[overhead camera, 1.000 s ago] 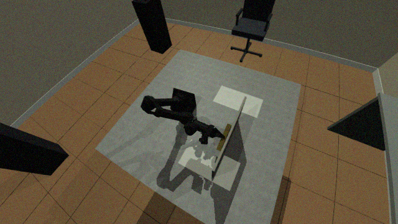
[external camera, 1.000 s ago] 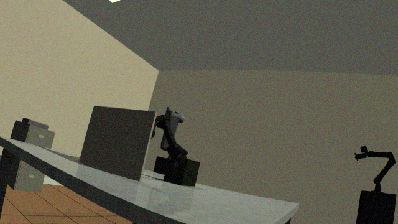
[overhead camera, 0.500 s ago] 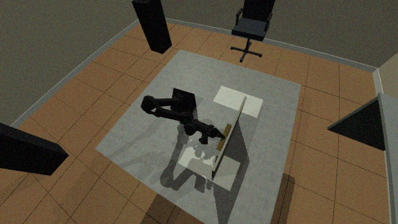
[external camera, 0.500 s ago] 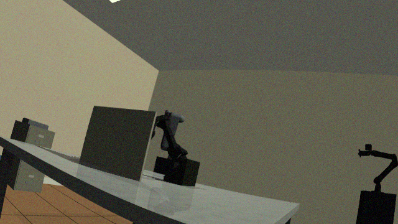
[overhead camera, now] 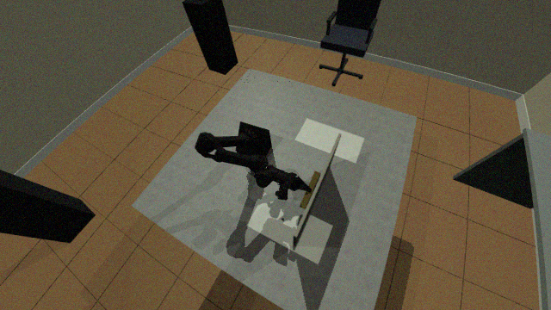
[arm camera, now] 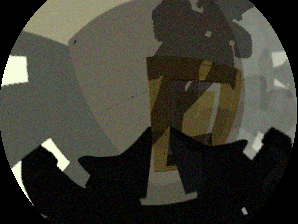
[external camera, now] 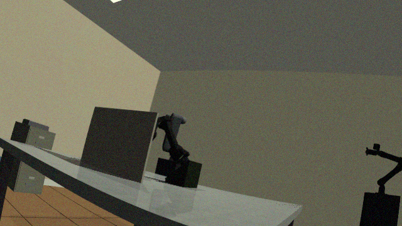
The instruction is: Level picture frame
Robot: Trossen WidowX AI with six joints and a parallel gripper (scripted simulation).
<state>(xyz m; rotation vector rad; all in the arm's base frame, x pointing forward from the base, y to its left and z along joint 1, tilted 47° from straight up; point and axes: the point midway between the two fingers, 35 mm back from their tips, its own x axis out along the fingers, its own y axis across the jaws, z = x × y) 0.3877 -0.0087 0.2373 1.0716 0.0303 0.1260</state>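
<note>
Now: gripper tip 50 mm above the picture frame and 20 mm to the right of it. The rest, counted from my gripper tip: thin upright wall panel: 60 mm below, 30 mm to the left, 10 mm ahead.
</note>
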